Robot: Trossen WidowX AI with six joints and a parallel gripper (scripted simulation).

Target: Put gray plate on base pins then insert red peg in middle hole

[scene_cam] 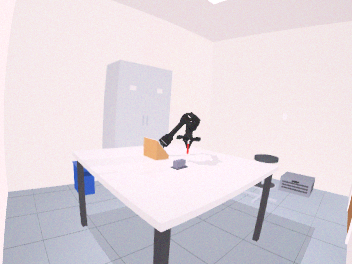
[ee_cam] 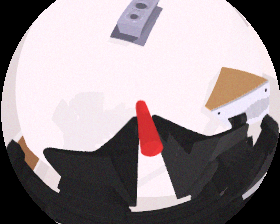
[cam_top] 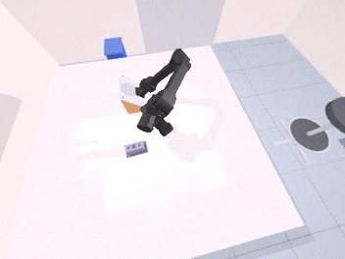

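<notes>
My gripper tip is 8 cm short of the gray plate, 14 cm to the left of it and 7 cm above it. Also, from my gripper tip: red peg: right at my gripper tip.
</notes>
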